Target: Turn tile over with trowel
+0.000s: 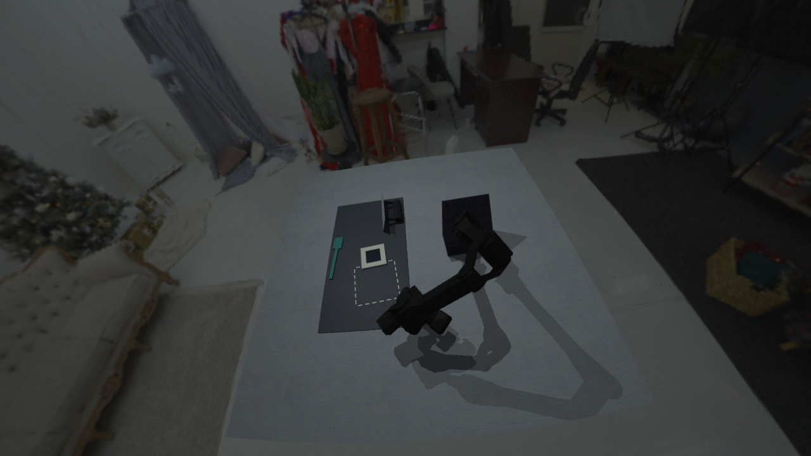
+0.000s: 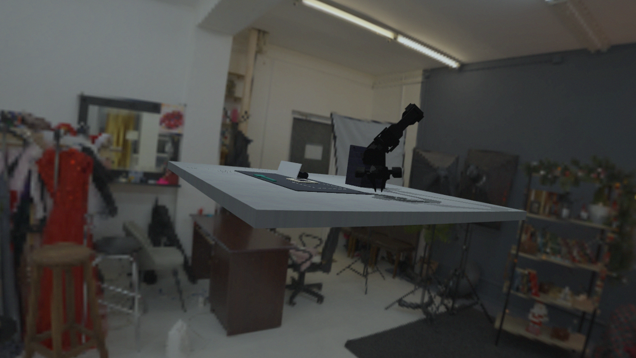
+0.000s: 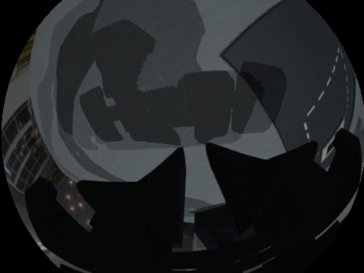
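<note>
My gripper tip is now 220 mm short of the tile and 260 mm to the left of it. From my gripper tip the other things lie so: teal trowel: 390 mm ahead, 290 mm to the right; then dark mat: 250 mm ahead, 270 mm to the right, 30 mm below.
</note>
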